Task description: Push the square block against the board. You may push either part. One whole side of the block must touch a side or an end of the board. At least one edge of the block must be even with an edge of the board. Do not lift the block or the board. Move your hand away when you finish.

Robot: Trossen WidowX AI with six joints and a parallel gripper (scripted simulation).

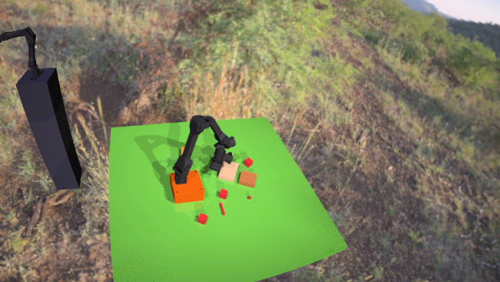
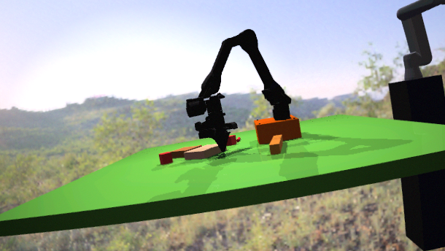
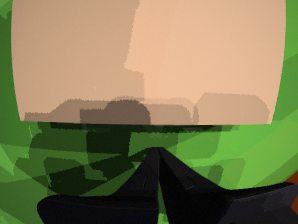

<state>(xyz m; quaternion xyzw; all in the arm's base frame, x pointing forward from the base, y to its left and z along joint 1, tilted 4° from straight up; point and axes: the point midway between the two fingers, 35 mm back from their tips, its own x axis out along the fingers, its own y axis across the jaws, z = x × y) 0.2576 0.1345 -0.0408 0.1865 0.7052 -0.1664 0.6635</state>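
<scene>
Now: the tan flat piece 7 cm ahead of my gripper tip, 3 cm to the right of it and 1 cm above it. The rest, counted from my gripper tip: brown flat piece (17 cm ahead, 12 cm to the right, 1 cm above); then small orange block (20 cm behind, 10 cm to the left, 1 cm above); then thin red bar (31 cm to the right, 5 cm behind).
</scene>
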